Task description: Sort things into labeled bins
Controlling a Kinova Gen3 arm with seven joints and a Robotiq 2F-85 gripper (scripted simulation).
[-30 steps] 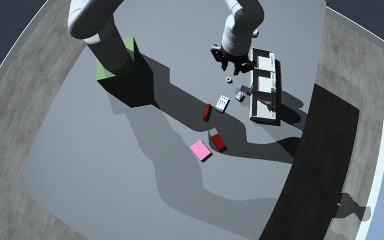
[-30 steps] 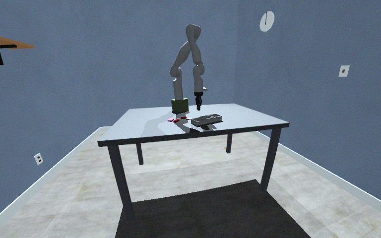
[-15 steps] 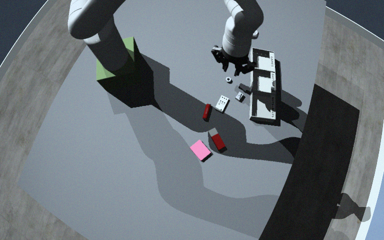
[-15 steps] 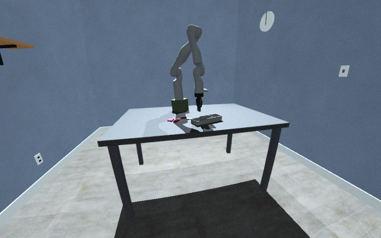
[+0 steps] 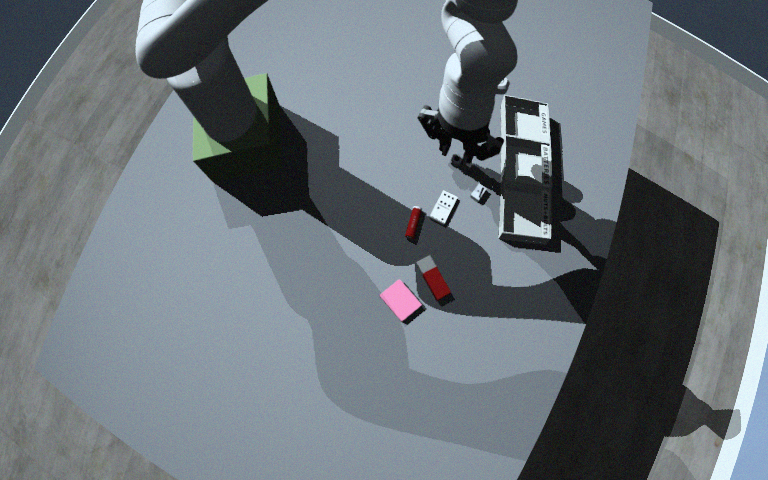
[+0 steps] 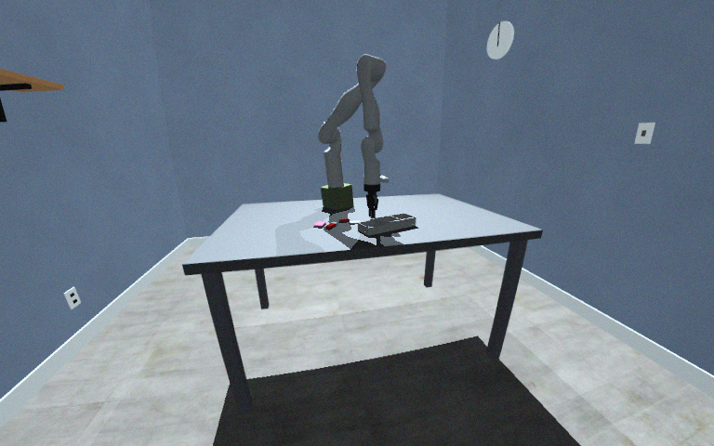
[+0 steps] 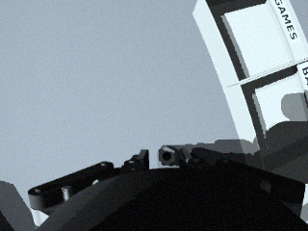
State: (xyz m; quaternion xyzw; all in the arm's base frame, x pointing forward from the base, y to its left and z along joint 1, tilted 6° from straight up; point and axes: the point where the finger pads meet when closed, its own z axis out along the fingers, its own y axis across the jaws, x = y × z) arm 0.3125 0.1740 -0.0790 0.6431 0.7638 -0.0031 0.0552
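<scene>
The nut is 3 cm below my hand. Round my hand: white domino 8 cm to the right, 3 cm below, 3 cm ahead; then red battery 13 cm to the right, 3 cm below, 1 cm ahead; then bin row 11 cm ahead, 6 cm to the left, 2 cm below.
</scene>
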